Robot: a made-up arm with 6 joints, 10 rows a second.
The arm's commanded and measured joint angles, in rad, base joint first. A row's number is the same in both.
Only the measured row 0 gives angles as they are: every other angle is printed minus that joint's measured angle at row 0.
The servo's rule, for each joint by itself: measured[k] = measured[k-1] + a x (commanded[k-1-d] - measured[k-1]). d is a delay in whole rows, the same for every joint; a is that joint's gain. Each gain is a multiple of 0.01, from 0.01 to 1. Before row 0 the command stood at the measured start. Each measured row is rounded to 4 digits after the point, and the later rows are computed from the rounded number. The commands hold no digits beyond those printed.
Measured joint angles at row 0: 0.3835 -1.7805 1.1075 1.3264 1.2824 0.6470
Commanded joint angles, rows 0 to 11: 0.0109 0.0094 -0.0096 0.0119 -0.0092 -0.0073; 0.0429 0.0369 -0.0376 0.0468 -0.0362 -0.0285; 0.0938 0.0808 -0.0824 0.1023 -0.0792 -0.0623; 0.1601 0.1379 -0.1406 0.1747 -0.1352 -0.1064; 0.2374 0.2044 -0.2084 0.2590 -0.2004 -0.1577; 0.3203 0.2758 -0.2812 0.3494 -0.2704 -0.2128; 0.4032 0.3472 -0.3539 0.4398 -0.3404 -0.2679; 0.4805 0.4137 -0.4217 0.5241 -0.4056 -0.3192; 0.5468 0.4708 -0.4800 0.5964 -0.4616 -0.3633; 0.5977 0.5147 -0.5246 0.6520 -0.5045 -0.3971; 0.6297 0.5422 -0.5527 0.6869 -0.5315 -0.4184; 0.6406 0.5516 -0.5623 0.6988 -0.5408 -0.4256
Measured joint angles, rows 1 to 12: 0.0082 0.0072 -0.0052 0.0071 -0.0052 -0.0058; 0.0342 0.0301 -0.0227 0.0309 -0.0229 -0.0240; 0.0789 0.0691 -0.0549 0.0737 -0.0550 -0.0546; 0.1398 0.1221 -0.1012 0.1343 -0.1007 -0.0960; 0.2130 0.1855 -0.1591 0.2091 -0.1575 -0.1454; 0.2935 0.2550 -0.2250 0.2933 -0.2219 -0.1993; 0.3758 0.3260 -0.2946 0.3812 -0.2894 -0.2542; 0.4543 0.3935 -0.3632 0.4669 -0.3556 -0.3062; 0.5237 0.4530 -0.4263 0.5446 -0.4160 -0.3519; 0.5792 0.5005 -0.4794 0.6090 -0.4664 -0.3881; 0.6171 0.5326 -0.5190 0.6557 -0.5035 -0.4123; 0.6347 0.5472 -0.5424 0.6816 -0.5248 -0.4229
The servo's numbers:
d 0
a 0.75 0.77 0.54 0.60 0.57 0.80

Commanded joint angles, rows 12 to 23: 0.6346 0.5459 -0.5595 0.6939 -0.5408 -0.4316; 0.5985 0.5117 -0.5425 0.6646 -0.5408 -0.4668; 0.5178 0.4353 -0.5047 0.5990 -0.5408 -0.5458; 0.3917 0.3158 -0.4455 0.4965 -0.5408 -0.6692; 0.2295 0.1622 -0.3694 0.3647 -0.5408 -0.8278; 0.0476 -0.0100 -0.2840 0.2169 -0.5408 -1.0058; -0.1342 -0.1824 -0.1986 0.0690 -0.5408 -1.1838; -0.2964 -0.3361 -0.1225 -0.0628 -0.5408 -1.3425; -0.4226 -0.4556 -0.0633 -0.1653 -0.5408 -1.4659; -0.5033 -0.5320 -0.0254 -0.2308 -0.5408 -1.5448; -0.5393 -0.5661 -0.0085 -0.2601 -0.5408 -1.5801; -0.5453 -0.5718 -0.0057 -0.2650 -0.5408 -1.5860
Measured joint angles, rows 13 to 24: 0.6346 0.5462 -0.5516 0.6890 -0.5339 -0.4299; 0.6075 0.5196 -0.5467 0.6744 -0.5378 -0.4594; 0.5402 0.4547 -0.5240 0.6292 -0.5395 -0.5285; 0.4288 0.3477 -0.4816 0.5496 -0.5402 -0.6411; 0.2793 0.2049 -0.4210 0.4387 -0.5405 -0.7905; 0.1055 0.0394 -0.3470 0.3056 -0.5407 -0.9627; -0.0743 -0.1314 -0.2669 0.1636 -0.5408 -1.1396; -0.2409 -0.2890 -0.1889 0.0278 -0.5408 -1.3019; -0.3772 -0.4173 -0.1211 -0.0881 -0.5408 -1.4331; -0.4718 -0.5056 -0.0694 -0.1737 -0.5408 -1.5225; -0.5224 -0.5522 -0.0365 -0.2255 -0.5408 -1.5686; -0.5396 -0.5673 -0.0199 -0.2492 -0.5408 -1.5825
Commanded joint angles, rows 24 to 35: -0.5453 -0.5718 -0.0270 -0.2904 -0.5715 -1.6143; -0.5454 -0.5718 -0.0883 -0.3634 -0.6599 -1.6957; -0.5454 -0.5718 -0.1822 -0.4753 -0.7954 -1.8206; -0.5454 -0.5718 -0.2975 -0.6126 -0.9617 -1.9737; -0.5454 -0.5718 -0.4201 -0.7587 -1.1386 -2.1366; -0.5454 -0.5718 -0.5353 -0.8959 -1.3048 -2.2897; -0.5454 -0.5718 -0.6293 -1.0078 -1.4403 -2.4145; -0.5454 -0.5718 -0.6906 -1.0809 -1.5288 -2.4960; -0.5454 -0.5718 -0.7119 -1.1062 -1.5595 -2.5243; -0.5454 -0.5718 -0.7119 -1.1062 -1.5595 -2.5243; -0.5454 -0.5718 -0.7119 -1.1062 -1.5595 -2.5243; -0.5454 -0.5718 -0.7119 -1.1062 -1.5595 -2.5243
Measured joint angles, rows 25 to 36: -0.5439 -0.5708 -0.0237 -0.2739 -0.5583 -1.6079; -0.5450 -0.5716 -0.0586 -0.3276 -0.6162 -1.6781; -0.5453 -0.5718 -0.1253 -0.4162 -0.7183 -1.7921; -0.5454 -0.5718 -0.2183 -0.5340 -0.8570 -1.9374; -0.5454 -0.5718 -0.3273 -0.6688 -1.0175 -2.0968; -0.5454 -0.5718 -0.4396 -0.8051 -1.1813 -2.2511; -0.5454 -0.5718 -0.5420 -0.9267 -1.3289 -2.3818; -0.5454 -0.5718 -0.6222 -1.0192 -1.4428 -2.4732; -0.5454 -0.5718 -0.6706 -1.0714 -1.5093 -2.5141; -0.5454 -0.5718 -0.6929 -1.0923 -1.5379 -2.5223; -0.5454 -0.5718 -0.7032 -1.1006 -1.5502 -2.5239; -0.5454 -0.5718 -0.7079 -1.1040 -1.5555 -2.5242
